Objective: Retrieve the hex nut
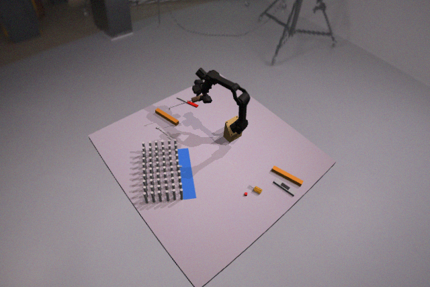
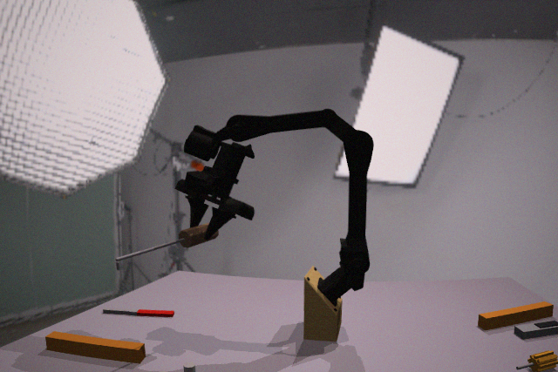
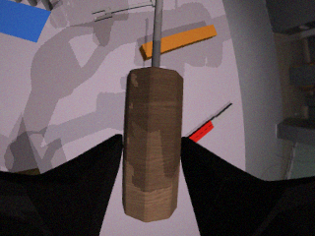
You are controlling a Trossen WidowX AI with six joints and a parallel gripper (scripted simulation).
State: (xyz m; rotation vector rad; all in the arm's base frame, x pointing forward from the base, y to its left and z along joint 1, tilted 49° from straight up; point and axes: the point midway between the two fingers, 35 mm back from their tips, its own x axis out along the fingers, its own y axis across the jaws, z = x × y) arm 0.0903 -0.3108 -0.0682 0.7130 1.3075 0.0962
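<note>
My gripper tip is 10 cm short of the hook tool, 3 cm to the left of it and 1 cm above it. Also, from my gripper tip: red-handled tool: 10 cm behind, 24 cm to the right, 24 cm below; then red cube: 17 cm ahead, 66 cm to the left, 24 cm below; then blue taped strip: 34 cm ahead, 28 cm to the left, 25 cm below.
</note>
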